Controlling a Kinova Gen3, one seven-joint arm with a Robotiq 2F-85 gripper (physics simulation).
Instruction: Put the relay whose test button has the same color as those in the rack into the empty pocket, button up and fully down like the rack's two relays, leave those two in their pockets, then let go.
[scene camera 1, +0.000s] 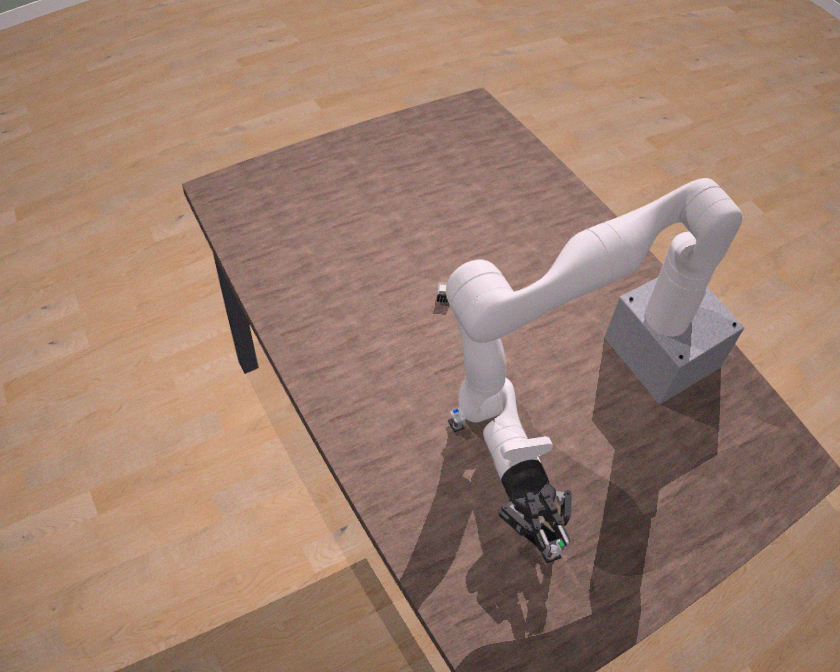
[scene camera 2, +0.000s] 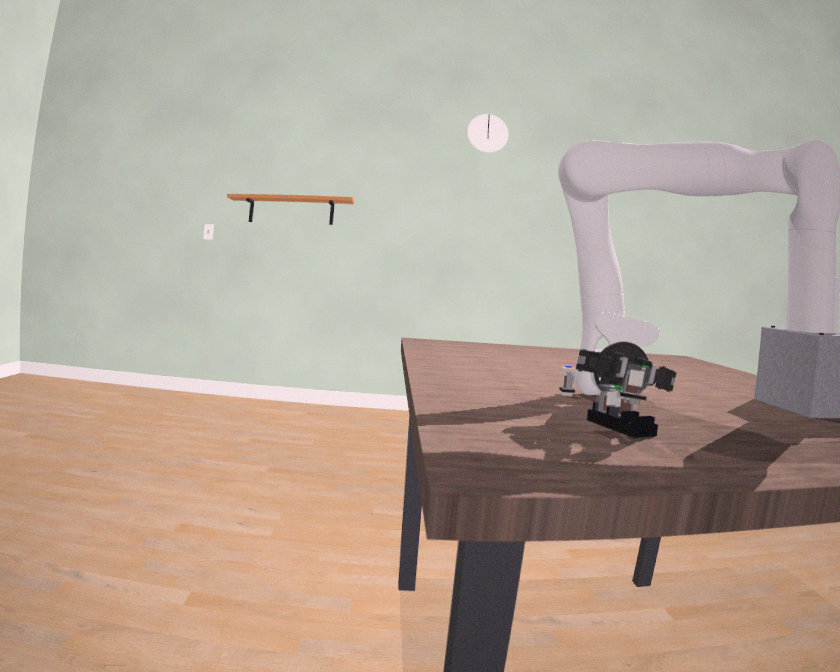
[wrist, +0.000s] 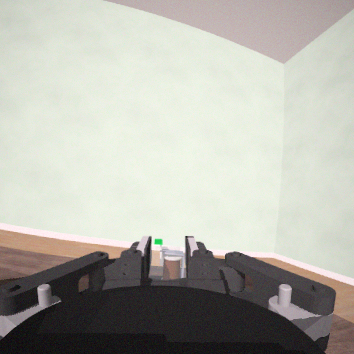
In view: the gripper (scene camera 1: 557, 549) and a clear-cased relay (wrist: 167, 257).
The gripper is seen too in scene camera 2 (scene camera 2: 638, 370) and in the wrist view (wrist: 167, 247).
